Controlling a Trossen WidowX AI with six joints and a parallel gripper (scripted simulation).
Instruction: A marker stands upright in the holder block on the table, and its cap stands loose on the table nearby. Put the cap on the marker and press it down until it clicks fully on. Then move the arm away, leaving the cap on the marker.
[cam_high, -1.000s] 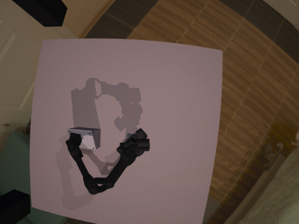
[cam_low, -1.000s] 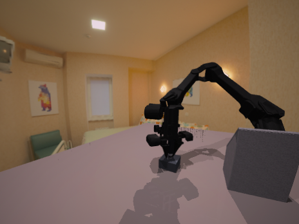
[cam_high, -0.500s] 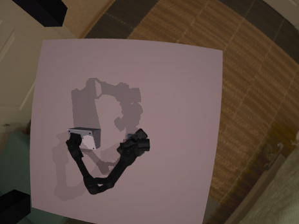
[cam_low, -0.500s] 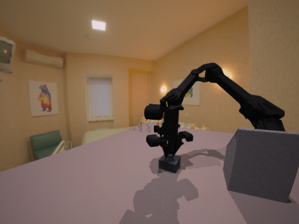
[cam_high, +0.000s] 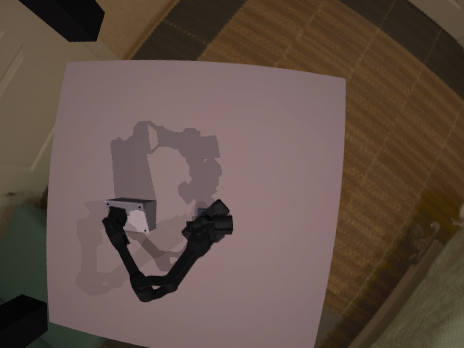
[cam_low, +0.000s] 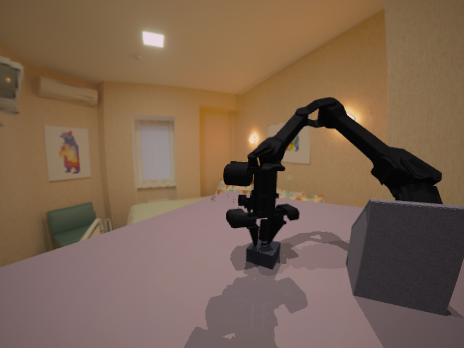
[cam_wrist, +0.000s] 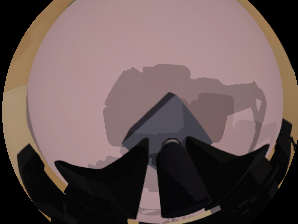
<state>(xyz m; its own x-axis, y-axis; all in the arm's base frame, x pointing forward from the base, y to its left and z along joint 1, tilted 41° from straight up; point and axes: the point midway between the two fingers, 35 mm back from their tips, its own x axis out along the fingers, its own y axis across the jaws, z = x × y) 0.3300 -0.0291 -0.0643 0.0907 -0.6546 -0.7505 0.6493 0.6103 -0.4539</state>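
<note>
Now: gripper tip 4 cm below the dark marker cap.
</note>
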